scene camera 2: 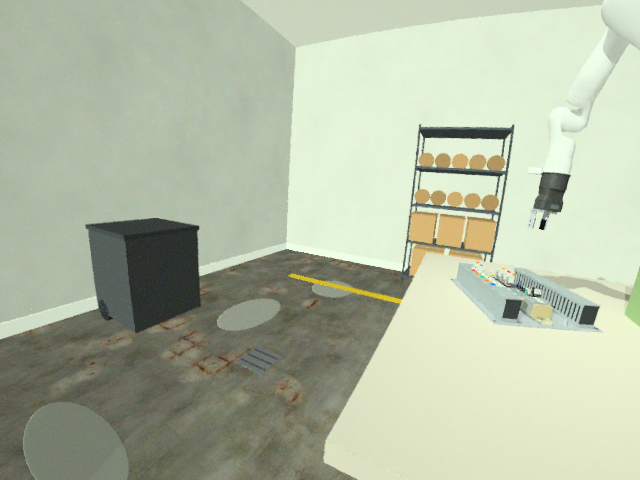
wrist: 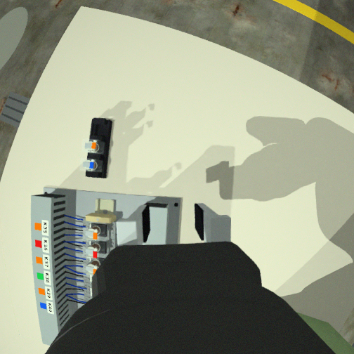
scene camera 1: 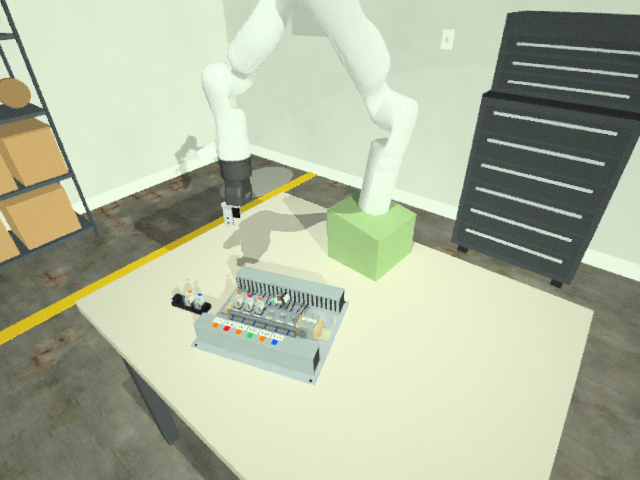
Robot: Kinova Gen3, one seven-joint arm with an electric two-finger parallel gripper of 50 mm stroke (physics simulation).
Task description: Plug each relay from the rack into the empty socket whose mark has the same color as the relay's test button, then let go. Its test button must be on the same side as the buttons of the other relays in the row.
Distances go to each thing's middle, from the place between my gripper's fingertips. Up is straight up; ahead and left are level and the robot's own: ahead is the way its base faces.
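The black rack (wrist: 100,129) is 190 mm below my hand, and it's 160 mm ahead of it and 50 mm to the right. Then there's the grey panel (scene camera 1: 325,346), which sits 200 mm below my hand, 100 mm ahead of it and 180 mm to the left.
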